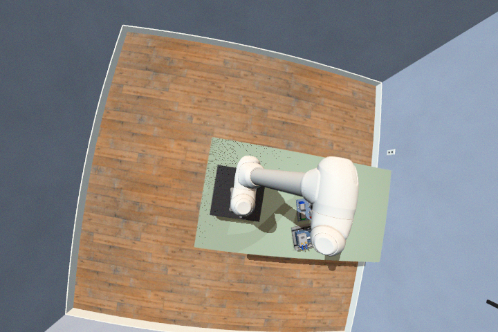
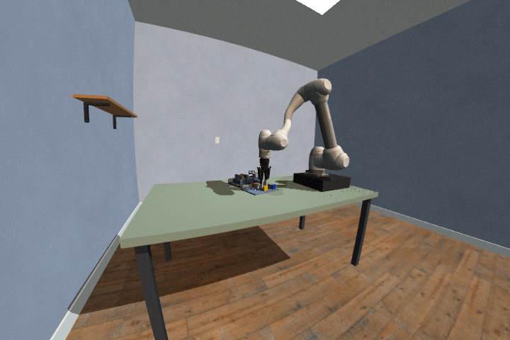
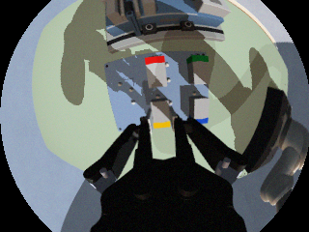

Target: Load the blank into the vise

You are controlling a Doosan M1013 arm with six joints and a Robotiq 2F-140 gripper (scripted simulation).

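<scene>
The blank with yellow end is 3 cm below my hand. Round my hand: red-ended blank 9 cm to the right, 3 cm below, 1 cm ahead; blue-ended blank 9 cm behind, 3 cm below, 1 cm to the right; blue infeed plate 6 cm below, 4 cm to the right, 1 cm ahead.
</scene>
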